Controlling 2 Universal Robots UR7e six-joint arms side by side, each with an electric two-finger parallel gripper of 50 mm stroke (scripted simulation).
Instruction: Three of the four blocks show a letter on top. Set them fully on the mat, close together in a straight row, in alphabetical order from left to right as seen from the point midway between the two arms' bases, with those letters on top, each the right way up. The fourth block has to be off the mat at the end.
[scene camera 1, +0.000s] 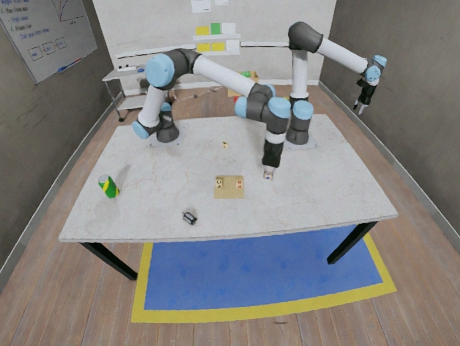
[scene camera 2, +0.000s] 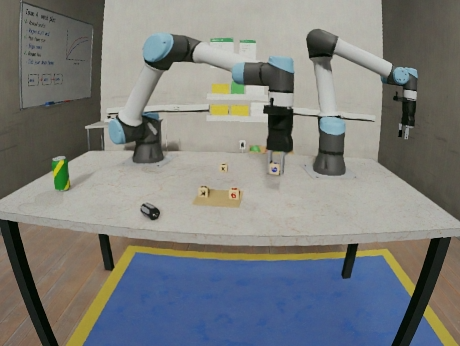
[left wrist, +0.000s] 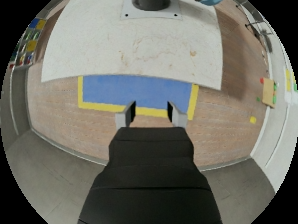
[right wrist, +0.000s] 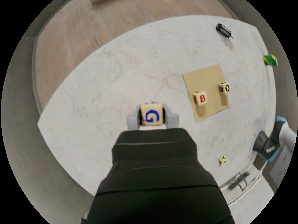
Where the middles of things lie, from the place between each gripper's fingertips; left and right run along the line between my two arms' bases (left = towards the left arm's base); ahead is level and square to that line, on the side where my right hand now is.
Right now my right hand (scene camera 2: 275, 173) is 30 mm past the tan mat (right wrist: 207, 79), 170 mm to the left of it and 120 mm above it.
Now: the tan mat 800 mm to the right of my left hand, 510 mm ahead of it and 180 mm below it.
